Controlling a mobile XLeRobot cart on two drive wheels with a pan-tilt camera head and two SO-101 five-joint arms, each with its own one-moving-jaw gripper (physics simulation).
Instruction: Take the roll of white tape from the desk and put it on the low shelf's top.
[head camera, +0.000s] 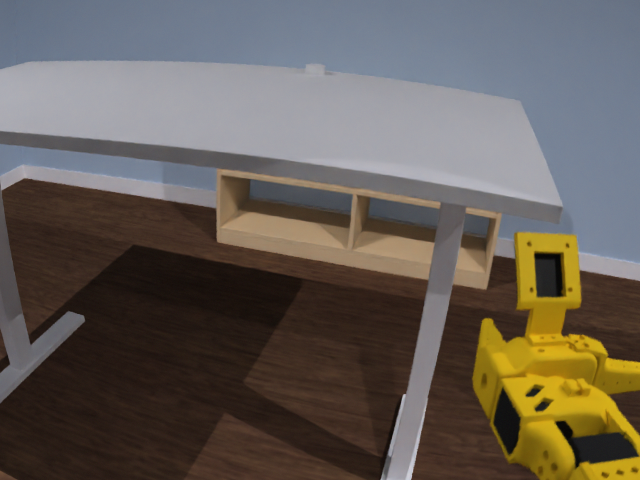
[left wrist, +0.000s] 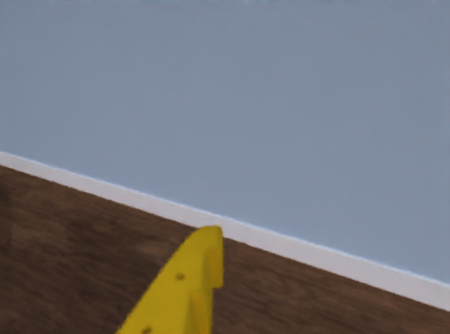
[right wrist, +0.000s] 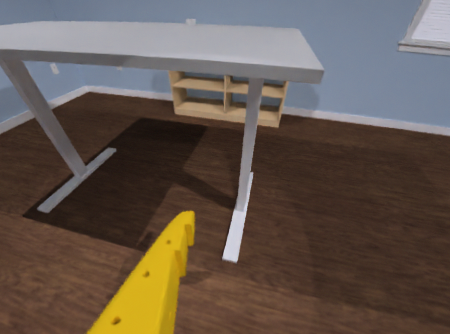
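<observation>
The roll of white tape is small and sits near the far edge of the white desk. The low wooden shelf stands against the wall beyond the desk; its top is hidden behind the desk in both views. My right gripper is at the lower right of the head view, in front of the desk and far from the tape. It is open and empty, with one jaw showing in the right wrist view. My left gripper is also open and empty, facing wall and floor.
The desk's near right leg and its foot stand in front of me. Another desk leg is at the left. Blue wall with a white baseboard runs behind. A window sill shows at the upper right.
</observation>
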